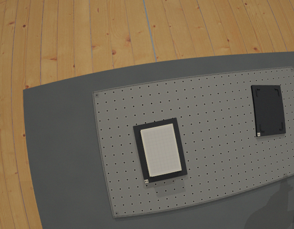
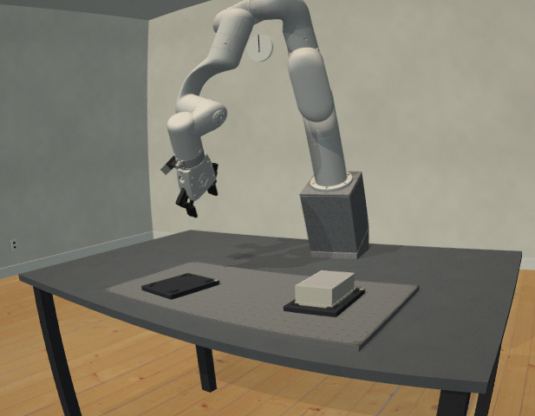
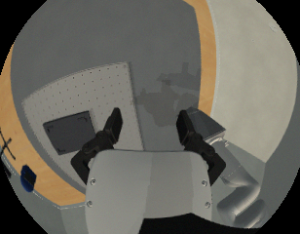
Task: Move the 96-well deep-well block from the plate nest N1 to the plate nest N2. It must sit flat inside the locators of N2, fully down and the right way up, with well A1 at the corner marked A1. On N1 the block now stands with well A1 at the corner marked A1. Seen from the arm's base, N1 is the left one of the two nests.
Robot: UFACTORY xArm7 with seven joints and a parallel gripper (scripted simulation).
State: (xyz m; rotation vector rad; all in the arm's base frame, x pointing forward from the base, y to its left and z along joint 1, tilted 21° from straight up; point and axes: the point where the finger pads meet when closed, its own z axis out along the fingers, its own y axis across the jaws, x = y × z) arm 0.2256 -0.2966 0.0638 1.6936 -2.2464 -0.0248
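The deep-well block is 400 mm to the left of my hand, 210 mm ahead of it and 150 mm below it. Round my hand: nest N2: 190 mm ahead, 180 mm below, 30 mm to the left; then A1 label: 470 mm to the left, 170 mm below, 140 mm ahead; then nest N1: 400 mm to the left, 210 mm ahead, 180 mm below.
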